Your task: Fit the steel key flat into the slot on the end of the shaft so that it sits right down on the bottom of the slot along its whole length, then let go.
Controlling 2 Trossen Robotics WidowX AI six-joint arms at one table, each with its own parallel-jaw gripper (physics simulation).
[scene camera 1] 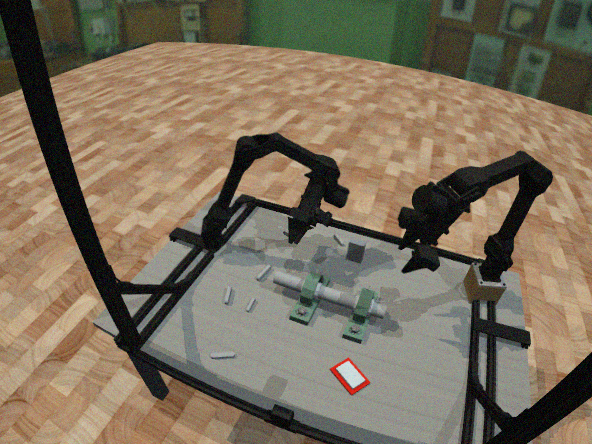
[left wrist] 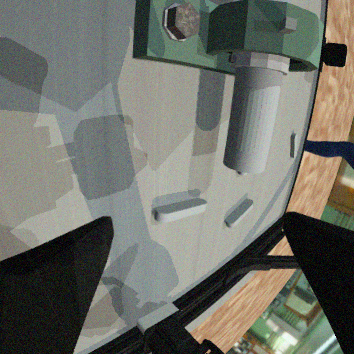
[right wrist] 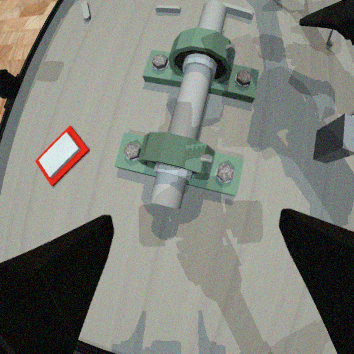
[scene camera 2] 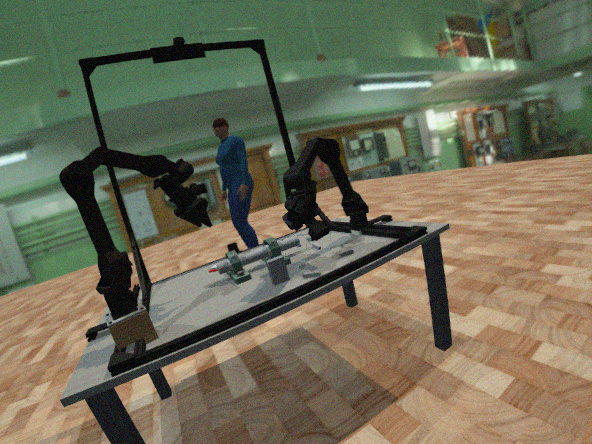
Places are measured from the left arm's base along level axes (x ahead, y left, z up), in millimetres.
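Pixels of known places: left gripper, fingertip midpoint: (scene camera 1: 292, 243) (left wrist: 199, 224) (right wrist: 286, 4) (scene camera 2: 305, 232); right gripper, fingertip midpoint: (scene camera 1: 401, 260) (right wrist: 196, 221) (scene camera 2: 206, 226); left arm's base, link origin: (scene camera 1: 213, 244) (left wrist: 160, 330) (scene camera 2: 360, 227); right arm's base, link origin: (scene camera 1: 489, 274) (scene camera 2: 124, 312).
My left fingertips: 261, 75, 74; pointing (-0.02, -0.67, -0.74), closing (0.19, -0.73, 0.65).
For each thing: its top centre in the pictures, then the offset to it from my left fingertips, as dx, dy, dz. "pt": a spot on its surface instead.
- steel shaft, top centre: (right wrist: 193, 79) (scene camera 1: 330, 289) (scene camera 2: 257, 248) +172, -87, -20
- shaft's left end, surface spot: (left wrist: 180, 209) (right wrist: 240, 10) (scene camera 1: 267, 269) pt -47, -70, -78
- grey block, top centre: (right wrist: 351, 132) (scene camera 2: 274, 258) (scene camera 1: 357, 241) +160, +136, -17
- red-edged white plate, top centre: (right wrist: 57, 153) (scene camera 1: 350, 374) +327, -269, -80
The steel shaft (scene camera 1: 337, 295) (scene camera 2: 255, 256) (left wrist: 252, 122) (right wrist: 190, 105) lies through two green bearing blocks. Its slot cannot be made out. Several loose grey keys lie flat, including one by the shaft's left end (scene camera 1: 263, 272) (left wrist: 180, 209) (right wrist: 238, 11), and others (scene camera 1: 228, 295) (scene camera 1: 250, 304) (scene camera 1: 222, 355) (scene camera 1: 338, 240); which fits is unclear. My left gripper (scene camera 1: 306, 231) (left wrist: 199, 224) is open and empty, above the table behind the shaft's left end in scene camera 1. My right gripper (scene camera 1: 403, 259) (right wrist: 196, 221) is open and empty, high beyond the shaft's right end there.
The bolted green bearing blocks (scene camera 1: 310, 290) (scene camera 1: 365, 302) (right wrist: 202, 45) (right wrist: 175, 147) stand around the shaft. A grey block (scene camera 1: 356, 251) (scene camera 2: 277, 270) (right wrist: 332, 140) stands behind it in scene camera 1. A red-edged white plate (scene camera 1: 350, 376) (right wrist: 60, 155) lies in front. Black rails edge the table.
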